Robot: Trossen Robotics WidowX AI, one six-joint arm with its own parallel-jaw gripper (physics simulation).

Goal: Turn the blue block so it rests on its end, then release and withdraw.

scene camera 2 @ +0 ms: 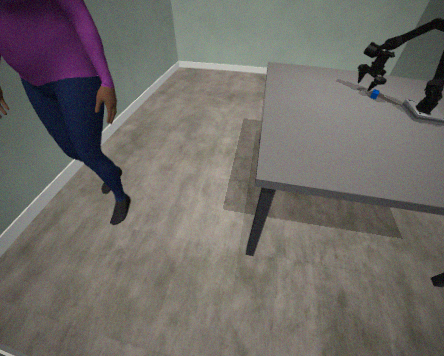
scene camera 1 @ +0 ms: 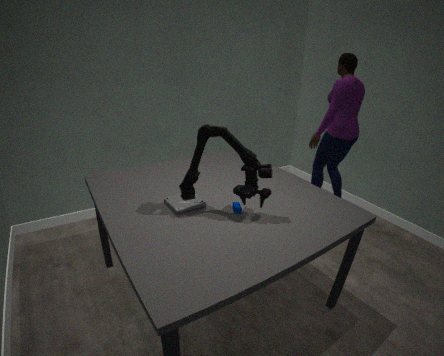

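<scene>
The small blue block point(scene camera 1: 237, 208) point(scene camera 2: 375, 94) stands on the grey table point(scene camera 1: 200, 265) point(scene camera 2: 320, 145), a short way from the arm's base. It looks slightly taller than wide in the scene camera 1 view, but it is too small and dark to tell for certain which face it rests on. My gripper point(scene camera 1: 253, 205) point(scene camera 2: 364, 86) points down with its fingers spread wide, open and empty. It hangs above the table beside the block, to the block's right in the scene camera 1 view and to its upper left in the scene camera 2 view. The block is outside the fingers.
The arm's pale base plate point(scene camera 1: 183, 206) sits on the table, left of the block in the scene camera 1 view. A person point(scene camera 1: 348, 107) point(scene camera 2: 55, 47) in a purple top and blue trousers stands on the floor beyond the table's edge.
</scene>
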